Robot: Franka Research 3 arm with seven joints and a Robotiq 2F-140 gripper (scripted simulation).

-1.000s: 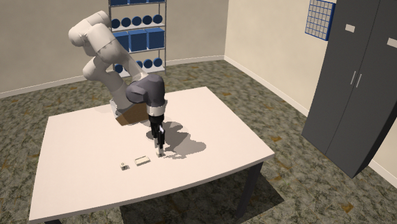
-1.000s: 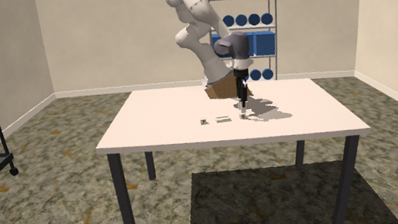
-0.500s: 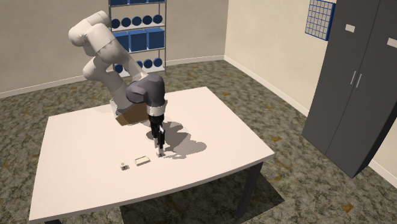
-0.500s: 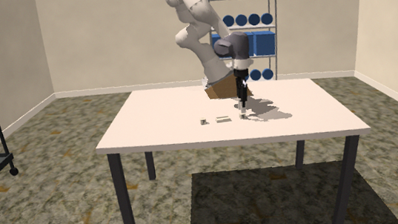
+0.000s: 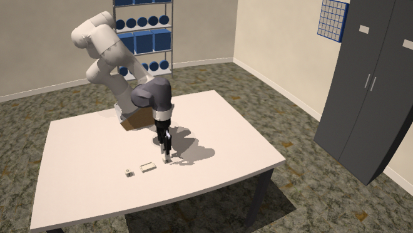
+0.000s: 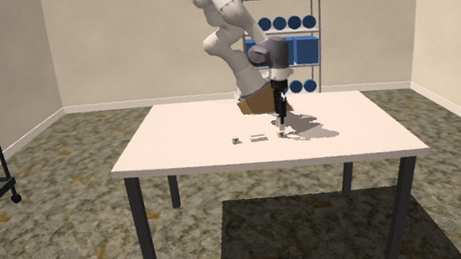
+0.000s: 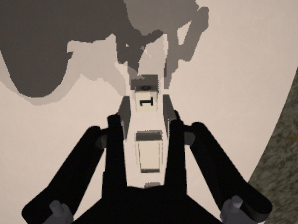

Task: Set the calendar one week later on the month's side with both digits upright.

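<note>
My gripper is now 6 cm above the cube. From my hand the other things lie so: grey tray: 11 cm to the right, 6 cm below, 1 cm ahead.
</note>
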